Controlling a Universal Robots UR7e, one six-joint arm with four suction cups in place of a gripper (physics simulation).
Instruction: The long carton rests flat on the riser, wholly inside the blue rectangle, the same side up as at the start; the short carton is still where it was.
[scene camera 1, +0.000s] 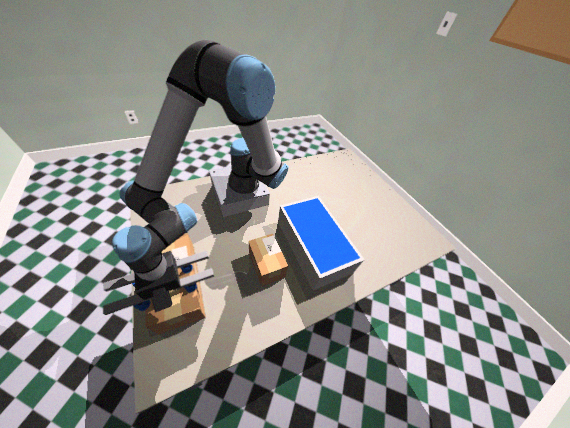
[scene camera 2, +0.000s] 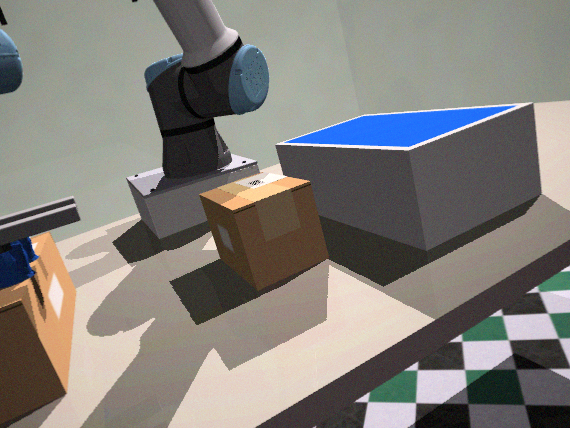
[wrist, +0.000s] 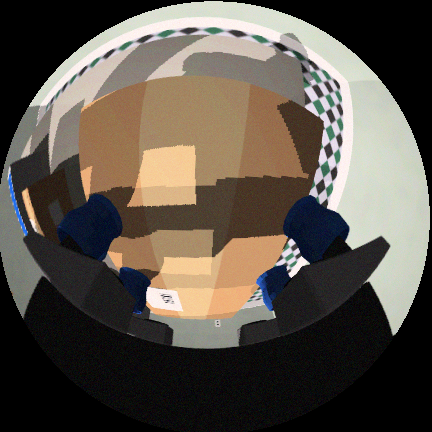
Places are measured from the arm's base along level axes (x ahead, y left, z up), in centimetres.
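Pixels of known places: hand at its tool point: (wrist: 204, 255); arm's base at its link origin: (scene camera 1: 244, 182) (scene camera 2: 198, 167).
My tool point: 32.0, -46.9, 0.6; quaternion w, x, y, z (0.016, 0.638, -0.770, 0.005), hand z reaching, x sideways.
For each thing: its top centre in the pictures, then the offset to it from my tool point, as dx, dy, dz. Level surfaces: height alone.
- long carton at its top centre: (wrist: 189, 286) (scene camera 1: 169, 273) -3.7, +2.2, +0.5
- short carton at its top centre: (scene camera 2: 249, 188) (scene camera 1: 267, 252) +8.0, +34.3, +0.5
- grey riser at its top centre: (scene camera 2: 379, 127) (scene camera 1: 319, 230) +11.8, +57.1, +2.2
- blue rectangle at its top centre: (scene camera 2: 379, 127) (scene camera 1: 319, 230) +11.8, +57.1, +2.2
- beige table at its surface level: dz -9.9
The long carton (scene camera 1: 180, 309) (scene camera 2: 31, 331) (wrist: 193, 132) lies flat on the table at the front left, brown with a white label. My gripper (scene camera 1: 158, 288) (scene camera 2: 13, 267) (wrist: 201, 245), with four blue suction cups on dark bars, hangs right over its top. The cups are at or just above the surface, and I cannot tell whether they touch. The short carton (scene camera 1: 268, 257) (scene camera 2: 266, 230) stands on the table, close against the grey riser (scene camera 1: 299, 272) (scene camera 2: 460, 184). The blue rectangle (scene camera 1: 320, 234) (scene camera 2: 400, 126) on top of the riser is bare.
The arm's grey base block (scene camera 1: 239, 198) (scene camera 2: 175, 202) stands behind the short carton. The beige table (scene camera 1: 391, 221) (scene camera 2: 257, 368) ends just left of the long carton, and a checkered floor (scene camera 1: 414, 359) surrounds it.
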